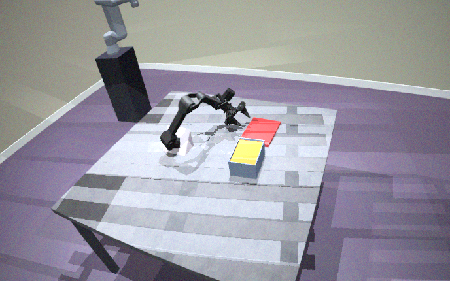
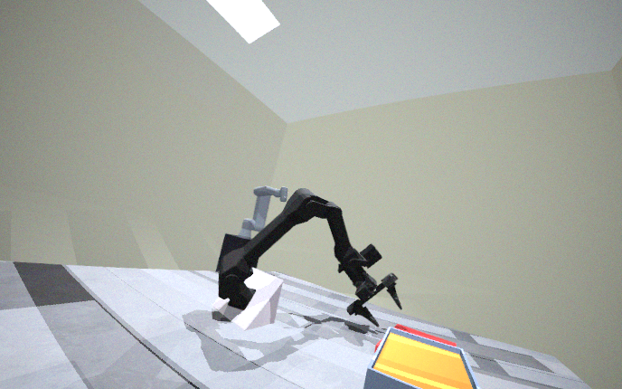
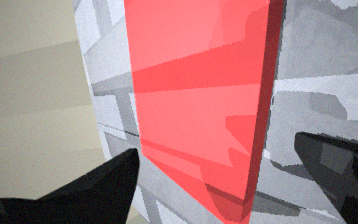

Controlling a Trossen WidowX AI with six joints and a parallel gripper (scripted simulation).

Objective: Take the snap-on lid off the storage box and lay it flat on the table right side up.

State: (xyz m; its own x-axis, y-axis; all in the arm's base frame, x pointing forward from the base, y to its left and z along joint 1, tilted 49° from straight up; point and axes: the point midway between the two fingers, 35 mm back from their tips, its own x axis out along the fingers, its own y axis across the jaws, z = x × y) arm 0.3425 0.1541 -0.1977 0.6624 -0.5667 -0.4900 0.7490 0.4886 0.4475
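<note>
The red lid lies 90 mm ahead of my gripper tip, 10 mm to the right of it and 50 mm below it. The rest, counted from my gripper tip: pale blue storage box: 80 mm ahead, 300 mm to the right, 10 mm below.
</note>
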